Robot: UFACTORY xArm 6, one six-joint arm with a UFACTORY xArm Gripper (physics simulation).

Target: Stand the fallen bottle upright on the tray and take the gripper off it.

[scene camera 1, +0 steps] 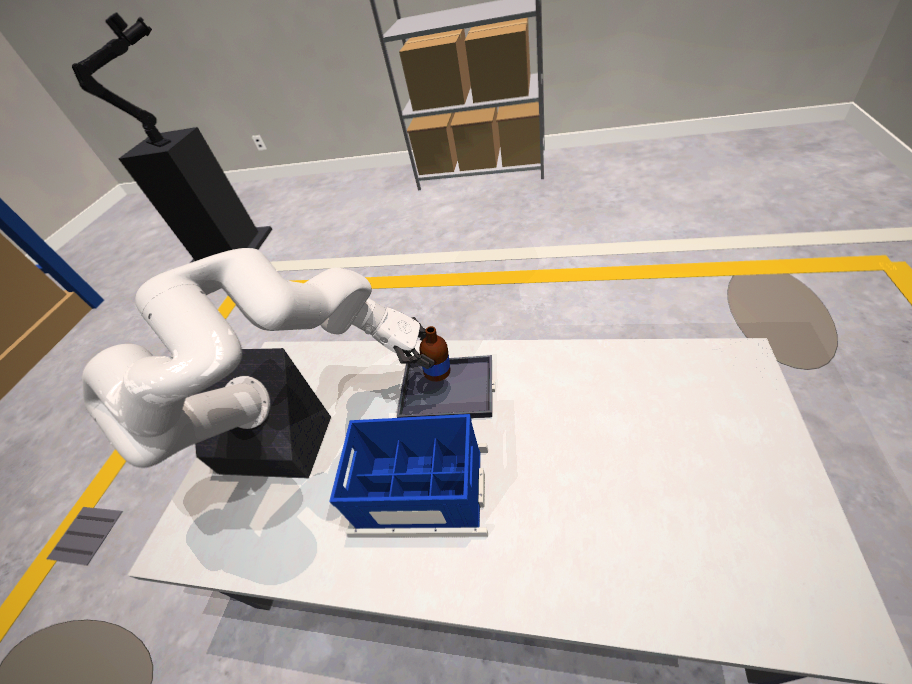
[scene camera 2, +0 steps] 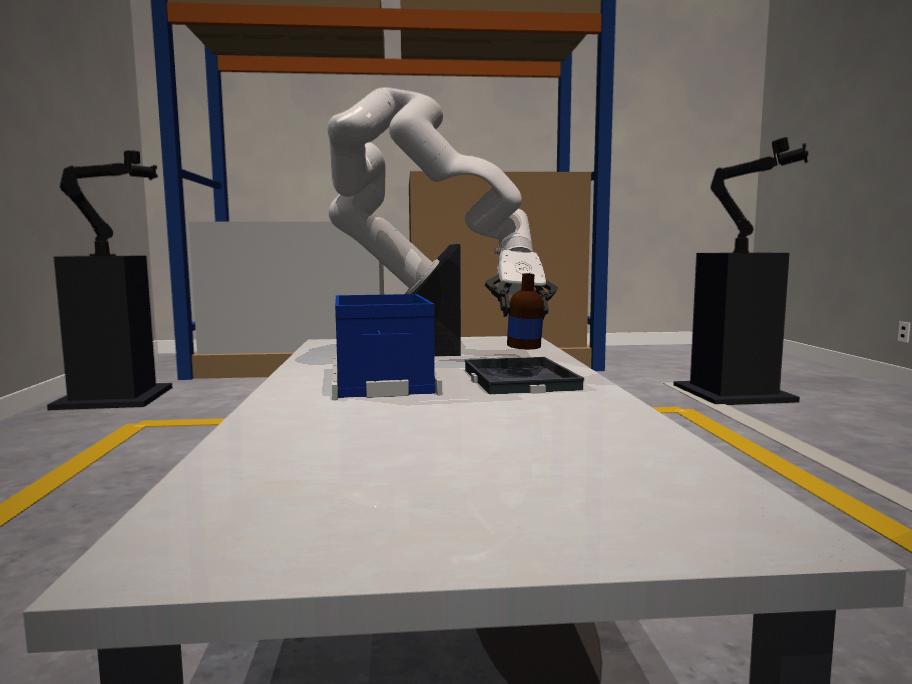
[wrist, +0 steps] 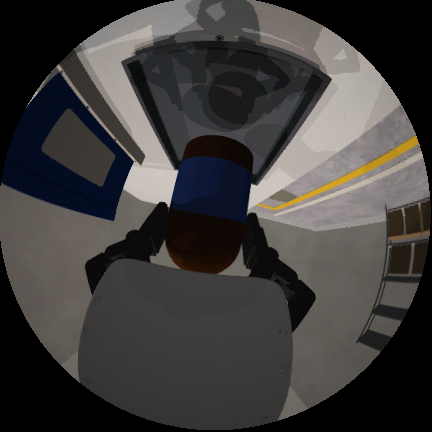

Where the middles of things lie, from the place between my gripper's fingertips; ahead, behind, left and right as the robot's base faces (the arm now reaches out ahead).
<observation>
The brown bottle (scene camera 1: 433,346) lies 10 mm above my hand.
</observation>
